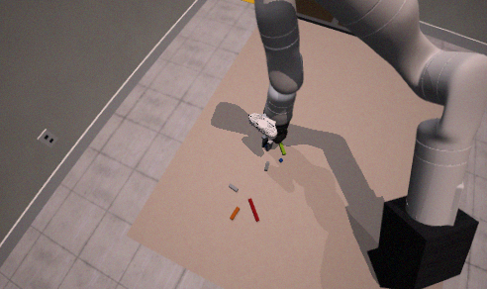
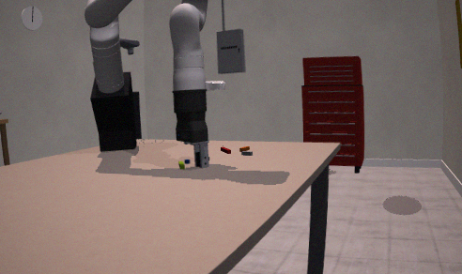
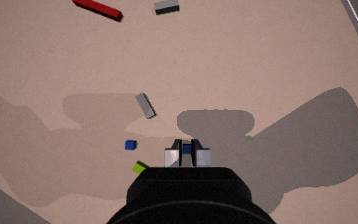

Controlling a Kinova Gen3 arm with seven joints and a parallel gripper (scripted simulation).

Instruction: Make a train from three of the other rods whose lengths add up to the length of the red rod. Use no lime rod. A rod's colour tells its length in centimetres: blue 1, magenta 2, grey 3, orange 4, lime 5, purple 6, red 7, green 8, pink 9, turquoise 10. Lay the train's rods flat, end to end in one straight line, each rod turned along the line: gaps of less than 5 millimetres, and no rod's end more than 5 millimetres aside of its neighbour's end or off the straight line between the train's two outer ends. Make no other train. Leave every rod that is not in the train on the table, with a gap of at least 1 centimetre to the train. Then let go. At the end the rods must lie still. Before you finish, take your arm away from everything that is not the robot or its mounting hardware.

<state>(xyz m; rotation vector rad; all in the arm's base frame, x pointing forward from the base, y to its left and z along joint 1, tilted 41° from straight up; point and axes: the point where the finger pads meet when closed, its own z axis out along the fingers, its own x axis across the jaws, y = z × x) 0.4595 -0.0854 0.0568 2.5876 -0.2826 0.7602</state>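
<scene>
Right now my hand is 5 cm past the lime rod, 2 cm to the left of it and 1 cm above it. Round my hand: red rod (5 cm behind, 21 cm to the left, 1 cm below); orange rod (24 cm to the left, 1 cm below).
</scene>
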